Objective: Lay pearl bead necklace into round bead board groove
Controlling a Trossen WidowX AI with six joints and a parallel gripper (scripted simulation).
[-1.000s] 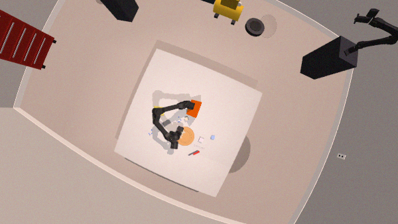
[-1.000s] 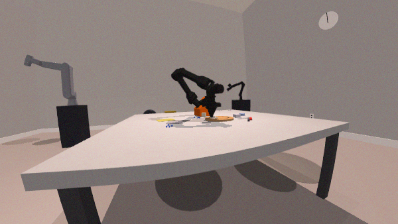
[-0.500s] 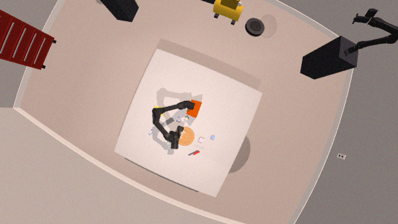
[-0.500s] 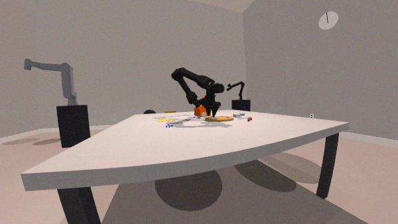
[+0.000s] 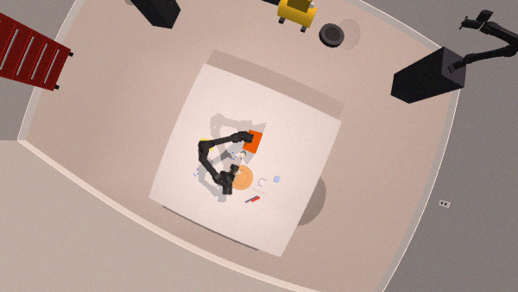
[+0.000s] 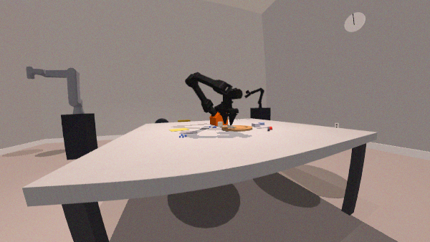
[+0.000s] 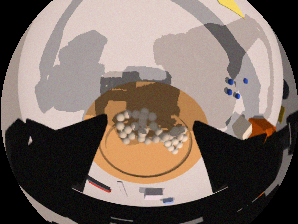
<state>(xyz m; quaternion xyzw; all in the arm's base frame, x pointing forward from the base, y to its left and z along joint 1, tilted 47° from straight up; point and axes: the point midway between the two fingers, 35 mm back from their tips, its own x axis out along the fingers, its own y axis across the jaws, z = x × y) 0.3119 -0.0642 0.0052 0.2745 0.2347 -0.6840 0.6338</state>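
Right now my gripper tip is 60 mm to the right of the round tan bead board, 20 mm above it and 10 mm short of it. From my gripper tip the other things lie so: tool (220 mm to the left, 150 mm ahead, 30 mm below); yellow pad (290 mm to the right, 160 mm behind, 30 mm below); white square (240 mm to the left, 20 mm below, 10 mm behind).
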